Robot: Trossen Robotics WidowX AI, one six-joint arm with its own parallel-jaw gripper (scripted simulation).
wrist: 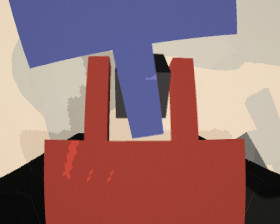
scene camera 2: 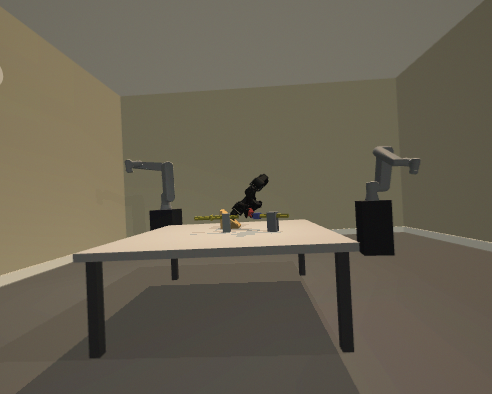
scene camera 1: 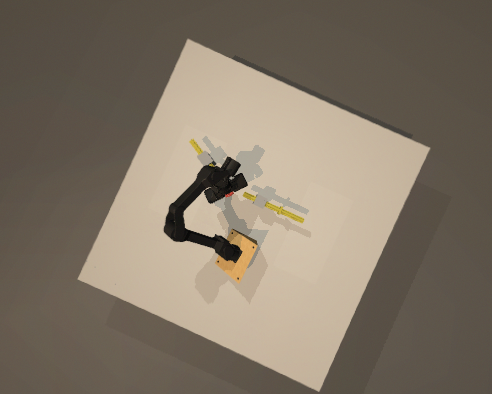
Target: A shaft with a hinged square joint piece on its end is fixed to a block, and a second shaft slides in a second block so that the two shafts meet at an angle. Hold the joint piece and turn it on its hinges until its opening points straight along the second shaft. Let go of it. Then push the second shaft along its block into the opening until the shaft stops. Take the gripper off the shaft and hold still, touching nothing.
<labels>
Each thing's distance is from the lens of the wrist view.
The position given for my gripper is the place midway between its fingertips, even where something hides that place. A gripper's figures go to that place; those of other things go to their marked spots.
my gripper (wrist: pixel 136 143): 10 cm
red joint piece (wrist: pixel 186 172): 4 cm
</labels>
